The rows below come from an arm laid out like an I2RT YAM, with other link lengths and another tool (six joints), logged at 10 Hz.
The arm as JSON. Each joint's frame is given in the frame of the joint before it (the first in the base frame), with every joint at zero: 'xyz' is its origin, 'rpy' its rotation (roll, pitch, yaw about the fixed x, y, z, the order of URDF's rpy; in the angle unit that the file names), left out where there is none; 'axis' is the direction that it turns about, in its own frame. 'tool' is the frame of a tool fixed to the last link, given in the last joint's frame.
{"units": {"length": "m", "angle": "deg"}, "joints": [
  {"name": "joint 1", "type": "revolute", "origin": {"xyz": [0.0, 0.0, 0.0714]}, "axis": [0.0, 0.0, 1.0]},
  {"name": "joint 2", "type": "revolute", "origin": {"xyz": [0.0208, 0.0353, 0.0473]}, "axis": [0.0, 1.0, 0.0]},
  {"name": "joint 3", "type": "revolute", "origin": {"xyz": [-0.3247, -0.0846, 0.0]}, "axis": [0.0, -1.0, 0.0]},
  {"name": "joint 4", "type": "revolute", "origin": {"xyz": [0.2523, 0.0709, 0.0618]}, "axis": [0.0, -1.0, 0.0]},
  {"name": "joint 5", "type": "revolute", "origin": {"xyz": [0.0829, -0.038, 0.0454]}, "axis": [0.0, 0.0, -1.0]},
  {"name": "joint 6", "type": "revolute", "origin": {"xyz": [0.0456, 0.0, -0.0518]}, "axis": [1.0, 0.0, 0.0]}
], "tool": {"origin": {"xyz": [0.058, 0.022, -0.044], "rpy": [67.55, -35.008, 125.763]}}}
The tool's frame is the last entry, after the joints.
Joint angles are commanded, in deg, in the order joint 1, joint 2, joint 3, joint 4, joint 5, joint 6. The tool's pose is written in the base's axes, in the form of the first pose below.
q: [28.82, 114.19, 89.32, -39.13, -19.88, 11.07]
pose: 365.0 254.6 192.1 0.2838 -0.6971 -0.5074 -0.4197
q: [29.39, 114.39, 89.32, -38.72, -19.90, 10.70]
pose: 363.8 258.7 190.7 0.2857 -0.6917 -0.5135 -0.4198
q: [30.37, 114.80, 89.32, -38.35, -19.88, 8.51]
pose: 360.8 264.0 186.9 0.2884 -0.6760 -0.5347 -0.4171
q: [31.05, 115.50, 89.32, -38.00, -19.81, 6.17]
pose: 359.4 267.5 180.9 0.2898 -0.6619 -0.5547 -0.4127
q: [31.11, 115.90, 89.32, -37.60, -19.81, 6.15]
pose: 360.6 268.7 178.1 0.2900 -0.6615 -0.5552 -0.4125
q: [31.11, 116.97, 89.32, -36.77, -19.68, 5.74]
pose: 363.8 270.1 170.3 0.2890 -0.6606 -0.5581 -0.4107
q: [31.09, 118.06, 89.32, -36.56, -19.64, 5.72]
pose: 365.3 270.7 162.1 0.2897 -0.6645 -0.5579 -0.4041
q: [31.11, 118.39, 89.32, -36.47, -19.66, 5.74]
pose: 365.6 271.1 159.7 0.2902 -0.6655 -0.5577 -0.4023
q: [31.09, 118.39, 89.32, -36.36, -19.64, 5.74]
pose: 366.0 271.1 159.7 0.2898 -0.6652 -0.5577 -0.4032
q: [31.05, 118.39, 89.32, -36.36, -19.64, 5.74]
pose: 366.2 270.9 159.7 0.2897 -0.6654 -0.5574 -0.4033
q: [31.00, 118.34, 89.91, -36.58, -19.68, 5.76]
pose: 367.9 271.5 162.9 0.2893 -0.6638 -0.5571 -0.4065
